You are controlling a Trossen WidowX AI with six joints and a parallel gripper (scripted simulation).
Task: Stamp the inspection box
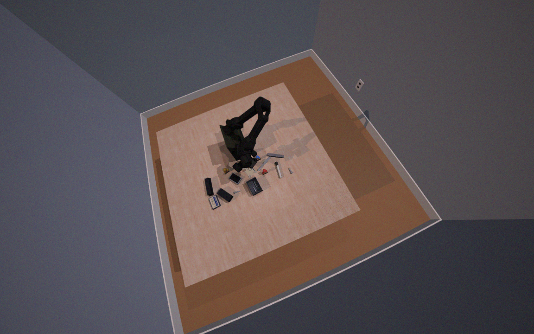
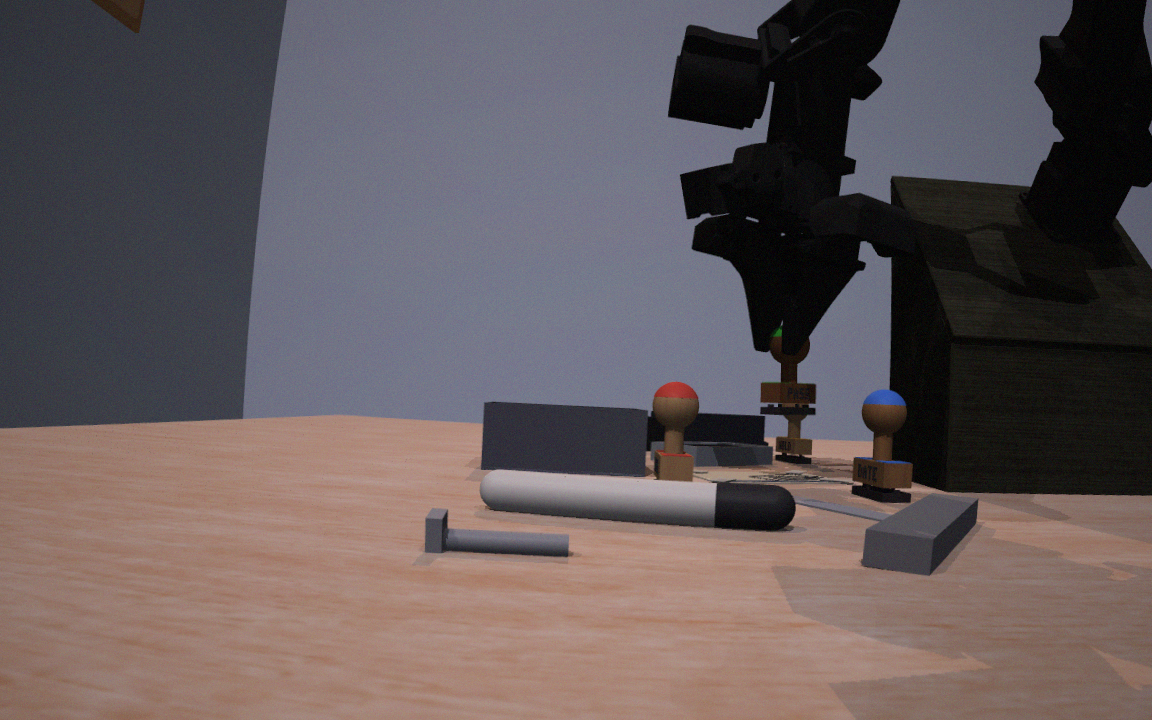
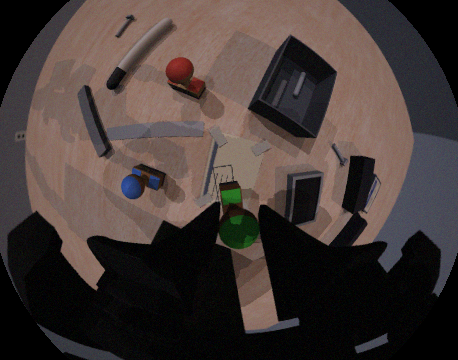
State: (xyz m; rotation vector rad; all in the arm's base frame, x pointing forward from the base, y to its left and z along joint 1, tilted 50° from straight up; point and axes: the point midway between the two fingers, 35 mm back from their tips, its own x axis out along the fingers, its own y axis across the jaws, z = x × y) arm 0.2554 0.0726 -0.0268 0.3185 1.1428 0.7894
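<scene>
Right now my gripper tip is 150 mm short of the dark tray, 20 mm to the left of it and 80 mm above it. Round my gripper tip: blue-topped date stamp: 40 mm behind, 100 mm to the left, 70 mm below; green-topped pass stamp: 10 mm behind, 20 mm below; pale card: 90 mm below.
</scene>
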